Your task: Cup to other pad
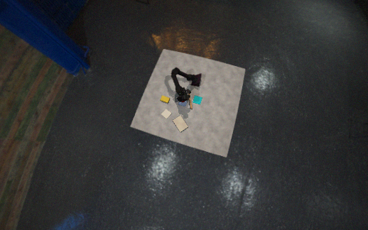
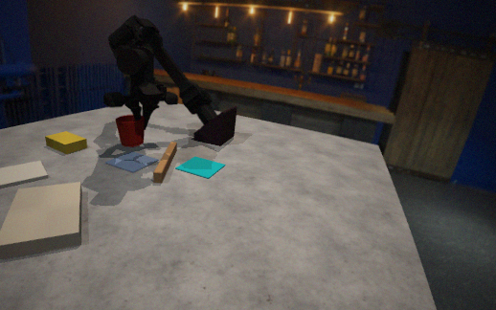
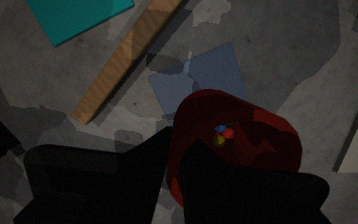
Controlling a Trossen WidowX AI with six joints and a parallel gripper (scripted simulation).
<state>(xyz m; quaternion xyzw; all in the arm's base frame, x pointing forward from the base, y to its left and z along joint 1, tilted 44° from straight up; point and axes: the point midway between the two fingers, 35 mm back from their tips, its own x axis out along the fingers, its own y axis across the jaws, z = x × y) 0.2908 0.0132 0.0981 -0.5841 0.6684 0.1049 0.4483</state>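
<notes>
Now: the teal pad 160 mm to the left of my gripper tip, 100 mm below it and 60 mm behind it. From my gripper tip the other things lie so: light blue pad (100 mm below, 30 mm ahead, 10 mm to the right); red cup (30 mm ahead, 20 mm to the right); wooden bar (90 mm below, 70 mm to the left, 20 mm behind).
</notes>
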